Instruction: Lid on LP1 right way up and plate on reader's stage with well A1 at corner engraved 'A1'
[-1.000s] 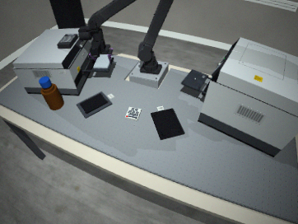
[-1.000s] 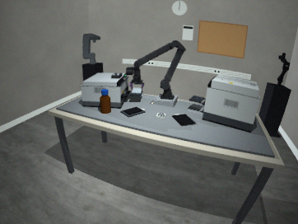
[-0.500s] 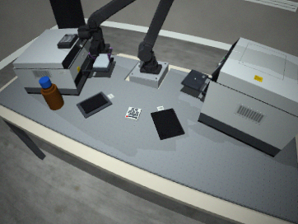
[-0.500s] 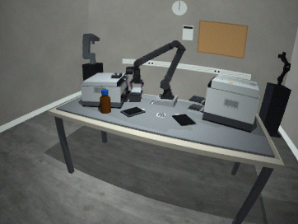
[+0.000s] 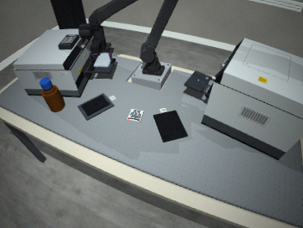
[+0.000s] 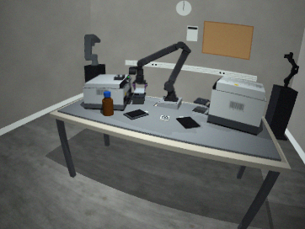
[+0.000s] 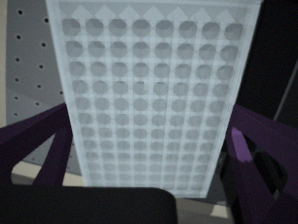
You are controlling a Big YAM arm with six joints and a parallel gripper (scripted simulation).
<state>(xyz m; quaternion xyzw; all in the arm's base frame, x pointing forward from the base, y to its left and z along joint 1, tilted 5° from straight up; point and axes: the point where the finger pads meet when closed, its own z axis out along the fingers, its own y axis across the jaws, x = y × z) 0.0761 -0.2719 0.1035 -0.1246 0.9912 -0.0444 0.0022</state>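
Now: the label 17 cm ahead of my hand, 12 cm to the left of it and 12 cm below it. From my hand the other things lie so: white multi-well plate right at my hand; lidded plate 26 cm ahead, 6 cm to the left, 11 cm below; LP1 pad 25 cm ahead, 6 cm to the left, 12 cm below.
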